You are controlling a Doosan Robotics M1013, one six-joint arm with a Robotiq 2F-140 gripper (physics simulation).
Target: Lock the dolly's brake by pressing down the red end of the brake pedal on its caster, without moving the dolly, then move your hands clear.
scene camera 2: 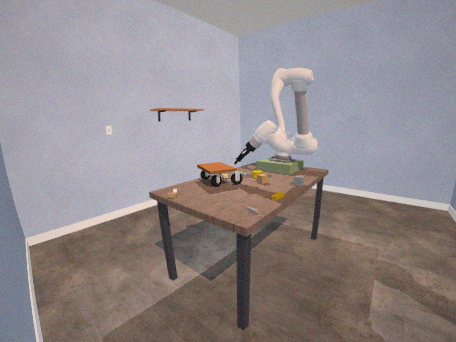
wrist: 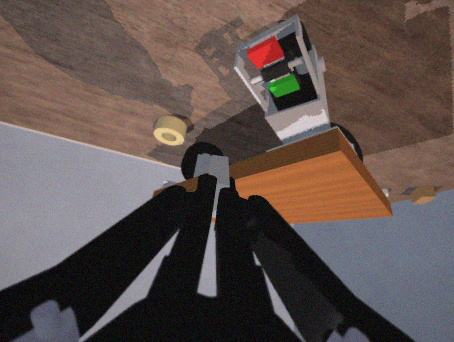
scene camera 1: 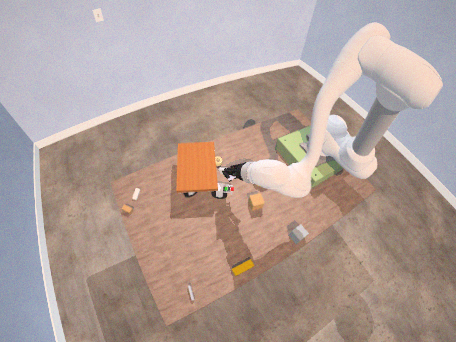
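Where they show: gripper, fingertip midpoint: [scene camera 2: 232, 166] [wrist: 218, 168] [scene camera 1: 220, 170]; arm's base, origin of the base link: [scene camera 2: 282, 160].
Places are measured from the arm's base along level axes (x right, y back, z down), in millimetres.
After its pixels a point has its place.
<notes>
The dolly [scene camera 1: 197, 166] {x 114, y -717, z -39 mm} [scene camera 2: 216, 167] {x 89, y -742, z -40 mm} [wrist: 305, 185] {x 18, y -696, z -40 mm} has an orange deck and stands upright on its casters on the table. Its near caster [scene camera 1: 219, 192] {x -42, y -655, z 7 mm} [wrist: 300, 125] {x -21, y -650, z -11 mm} carries the brake pedal in a grey frame. The pedal's red end [scene camera 1: 232, 189] {x -55, y -591, z -4 mm} [wrist: 266, 52] {x -53, y -590, z -5 mm} points away from the deck, and its green end [scene camera 1: 226, 189] {x -42, y -618, z 0 mm} [wrist: 284, 86] {x -39, y -617, z -3 mm} is nearer the deck. I cannot tell for certain which end is lower. My gripper [scene camera 1: 223, 171] {x 52, y -614, z -35 mm} [scene camera 2: 236, 162] {x 52, y -614, z -35 mm} [wrist: 218, 168] {x 52, y -614, z -35 mm} is shut and empty. It is raised beside the deck's edge, apart from the pedal, which shows unobstructed in the wrist view.
A pale yellow ring [scene camera 1: 218, 160] {x 194, y -568, z 76 mm} [wrist: 170, 131] {x 170, y -571, z 60 mm} lies beside the dolly. An orange block [scene camera 1: 256, 201] {x -147, y -496, z 25 mm} [scene camera 2: 262, 178] {x -161, y -515, z 44 mm}, a grey block [scene camera 1: 299, 233] {x -385, y -375, z 23 mm} [scene camera 2: 299, 181] {x -401, y -394, z 48 mm}, a yellow block [scene camera 1: 243, 267] {x -420, y -685, z 64 mm} [scene camera 2: 278, 196] {x -434, y -705, z 68 mm} and a yellow round piece [scene camera 2: 257, 174] {x -36, y -424, z 51 mm} are on the table [scene camera 1: 165, 265] {x -282, y -1018, z 85 mm} [scene camera 2: 210, 200] {x -157, y -993, z 86 mm}. The arm stands on a green base [scene camera 2: 272, 166] {x -1, y -170, z 29 mm}.
</notes>
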